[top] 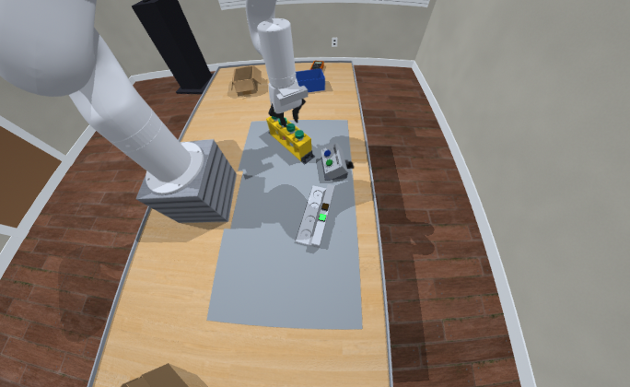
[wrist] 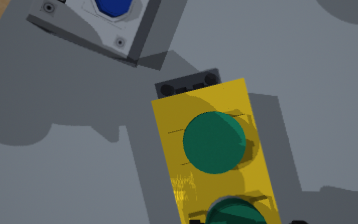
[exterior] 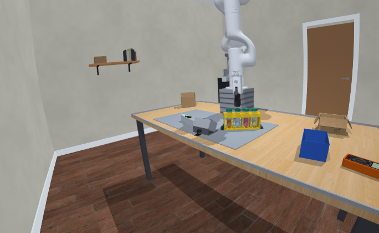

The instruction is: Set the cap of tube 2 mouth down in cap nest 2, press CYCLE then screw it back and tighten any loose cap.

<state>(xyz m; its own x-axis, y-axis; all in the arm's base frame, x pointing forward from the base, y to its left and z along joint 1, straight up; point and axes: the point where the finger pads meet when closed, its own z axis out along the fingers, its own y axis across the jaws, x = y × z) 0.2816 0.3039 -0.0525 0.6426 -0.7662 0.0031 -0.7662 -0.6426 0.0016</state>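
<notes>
The green key lies 170 mm ahead of my hand, 110 mm to the right of it and 90 mm below it. Round my hand: green cap (40 mm behind, 30 mm to the left, 40 mm below); key housing (180 mm ahead, 80 mm to the right, 100 mm below); blue key (160 mm ahead, 60 mm to the right, 90 mm below).
</notes>
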